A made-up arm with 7 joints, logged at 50 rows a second.
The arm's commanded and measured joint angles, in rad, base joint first. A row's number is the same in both.
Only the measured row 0 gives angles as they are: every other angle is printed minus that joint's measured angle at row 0.
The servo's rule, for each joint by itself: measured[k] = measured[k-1] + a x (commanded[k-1-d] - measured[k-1]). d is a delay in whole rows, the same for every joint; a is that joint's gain. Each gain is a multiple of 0.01, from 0.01 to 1. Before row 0 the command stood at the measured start. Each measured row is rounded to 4 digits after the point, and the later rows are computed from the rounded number. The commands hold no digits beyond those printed.
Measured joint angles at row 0: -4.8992, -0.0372, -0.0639, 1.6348, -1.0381, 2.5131, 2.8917
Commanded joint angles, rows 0 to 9: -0.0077, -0.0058, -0.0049, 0.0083, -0.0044, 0.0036, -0.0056; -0.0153, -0.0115, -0.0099, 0.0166, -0.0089, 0.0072, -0.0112; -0.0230, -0.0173, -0.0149, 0.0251, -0.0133, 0.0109, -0.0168; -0.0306, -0.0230, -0.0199, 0.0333, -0.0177, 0.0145, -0.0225; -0.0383, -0.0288, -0.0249, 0.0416, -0.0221, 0.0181, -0.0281; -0.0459, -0.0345, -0.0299, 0.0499, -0.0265, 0.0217, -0.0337; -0.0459, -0.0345, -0.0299, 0.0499, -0.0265, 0.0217, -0.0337; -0.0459, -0.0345, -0.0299, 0.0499, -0.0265, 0.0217, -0.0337; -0.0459, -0.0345, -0.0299, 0.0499, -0.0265, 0.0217, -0.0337; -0.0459, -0.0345, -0.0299, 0.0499, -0.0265, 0.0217, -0.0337
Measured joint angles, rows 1 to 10: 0.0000, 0.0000, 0.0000, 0.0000, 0.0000, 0.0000, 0.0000; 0.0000, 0.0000, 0.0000, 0.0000, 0.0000, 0.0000, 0.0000; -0.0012, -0.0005, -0.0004, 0.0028, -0.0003, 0.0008, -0.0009; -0.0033, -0.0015, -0.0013, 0.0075, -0.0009, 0.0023, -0.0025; -0.0063, -0.0029, -0.0025, 0.0135, -0.0018, 0.0043, -0.0048; -0.0099, -0.0047, -0.0041, 0.0202, -0.0029, 0.0066, -0.0076; -0.0142, -0.0069, -0.0060, 0.0275, -0.0042, 0.0092, -0.0109; -0.0190, -0.0094, -0.0082, 0.0351, -0.0058, 0.0121, -0.0145; -0.0230, -0.0117, -0.0102, 0.0401, -0.0072, 0.0143, -0.0176; -0.0264, -0.0138, -0.0120, 0.0434, -0.0086, 0.0160, -0.0202
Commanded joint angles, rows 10 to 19: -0.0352, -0.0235, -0.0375, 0.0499, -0.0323, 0.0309, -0.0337; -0.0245, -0.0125, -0.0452, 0.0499, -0.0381, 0.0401, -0.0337; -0.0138, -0.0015, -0.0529, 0.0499, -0.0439, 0.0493, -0.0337; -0.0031, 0.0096, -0.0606, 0.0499, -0.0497, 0.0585, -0.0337; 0.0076, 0.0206, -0.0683, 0.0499, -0.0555, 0.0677, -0.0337; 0.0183, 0.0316, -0.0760, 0.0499, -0.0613, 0.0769, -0.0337; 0.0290, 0.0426, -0.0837, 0.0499, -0.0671, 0.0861, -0.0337; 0.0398, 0.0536, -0.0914, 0.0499, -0.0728, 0.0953, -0.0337; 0.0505, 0.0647, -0.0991, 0.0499, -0.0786, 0.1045, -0.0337; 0.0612, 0.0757, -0.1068, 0.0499, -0.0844, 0.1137, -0.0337
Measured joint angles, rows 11 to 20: -0.0293, -0.0157, -0.0136, 0.0456, -0.0099, 0.0173, -0.0224; -0.0318, -0.0174, -0.0151, 0.0471, -0.0111, 0.0183, -0.0242; -0.0323, -0.0179, -0.0171, 0.0481, -0.0126, 0.0212, -0.0257; -0.0311, -0.0174, -0.0196, 0.0487, -0.0144, 0.0255, -0.0270; -0.0285, -0.0160, -0.0226, 0.0491, -0.0165, 0.0310, -0.0281; -0.0247, -0.0137, -0.0260, 0.0494, -0.0188, 0.0373, -0.0290; -0.0199, -0.0106, -0.0298, 0.0496, -0.0214, 0.0443, -0.0298; -0.0142, -0.0068, -0.0340, 0.0497, -0.0242, 0.0518, -0.0304; -0.0077, -0.0024, -0.0385, 0.0498, -0.0272, 0.0597, -0.0309; -0.0006, 0.0026, -0.0433, 0.0498, -0.0304, 0.0679, -0.0313
